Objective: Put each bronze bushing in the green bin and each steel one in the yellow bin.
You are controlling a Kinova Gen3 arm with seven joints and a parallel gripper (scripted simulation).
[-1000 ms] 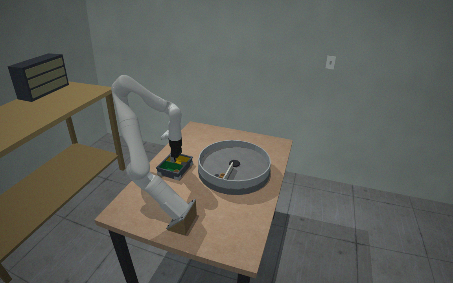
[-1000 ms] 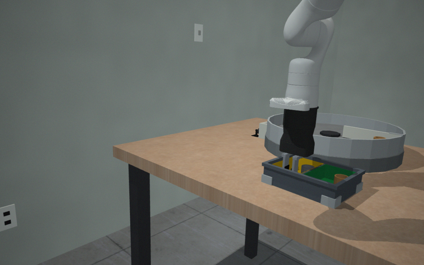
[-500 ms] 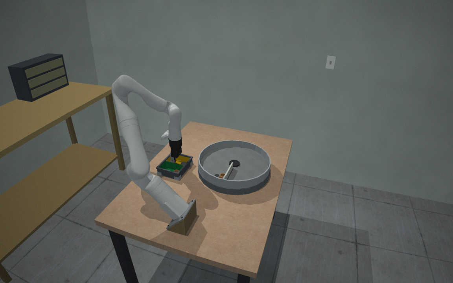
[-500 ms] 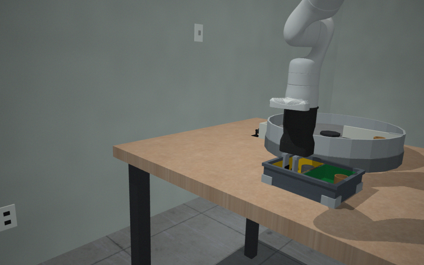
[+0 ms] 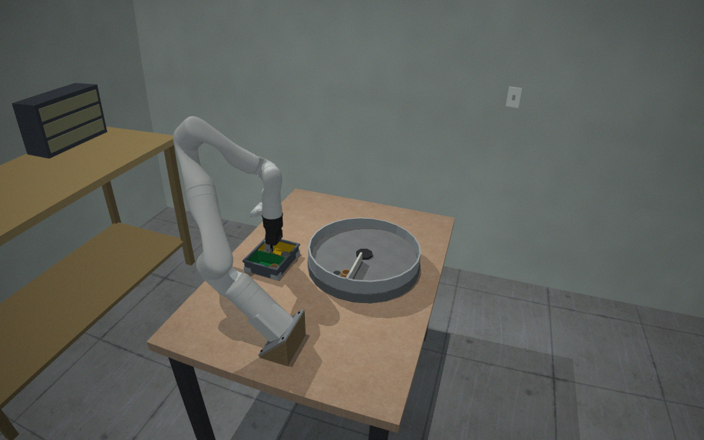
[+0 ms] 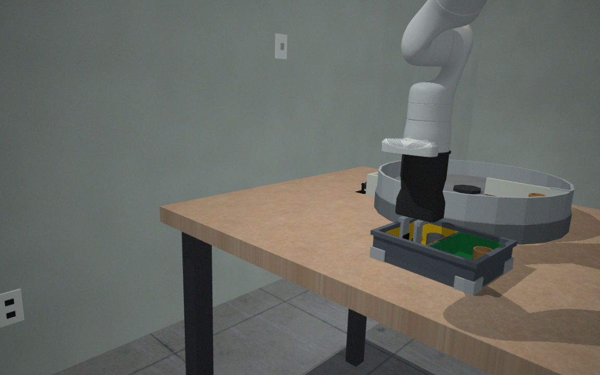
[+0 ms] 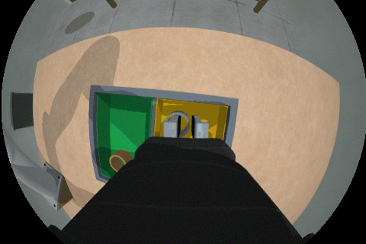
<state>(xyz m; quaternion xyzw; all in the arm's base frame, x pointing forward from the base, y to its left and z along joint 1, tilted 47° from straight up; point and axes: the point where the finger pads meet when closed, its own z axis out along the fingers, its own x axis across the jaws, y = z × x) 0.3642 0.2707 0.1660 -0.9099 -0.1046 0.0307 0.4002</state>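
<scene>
My gripper is now 40 mm to the left of the bin tray and 40 mm past it. Also, from my hand: grey turntable 360 mm to the right, 110 mm ahead, 20 mm above.
</scene>
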